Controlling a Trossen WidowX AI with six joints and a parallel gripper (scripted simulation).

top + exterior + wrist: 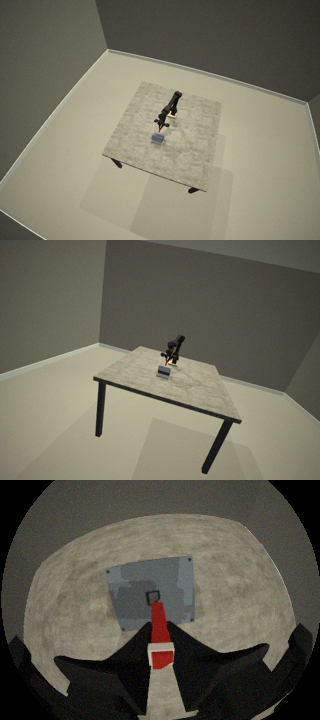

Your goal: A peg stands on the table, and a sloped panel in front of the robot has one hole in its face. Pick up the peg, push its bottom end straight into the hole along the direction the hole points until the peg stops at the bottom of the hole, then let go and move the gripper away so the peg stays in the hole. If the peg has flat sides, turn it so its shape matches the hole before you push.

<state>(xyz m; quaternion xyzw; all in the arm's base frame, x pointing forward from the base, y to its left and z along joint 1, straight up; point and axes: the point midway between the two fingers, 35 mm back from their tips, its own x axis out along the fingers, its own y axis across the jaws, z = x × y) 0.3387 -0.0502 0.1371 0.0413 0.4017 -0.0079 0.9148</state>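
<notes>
The grey sloped panel lies 8 cm below my gripper tip, 7 cm ahead of it and 1 cm to the left of it. From my gripper tip the other things lie so: red peg: 1 cm behind, 1 cm above.
</notes>
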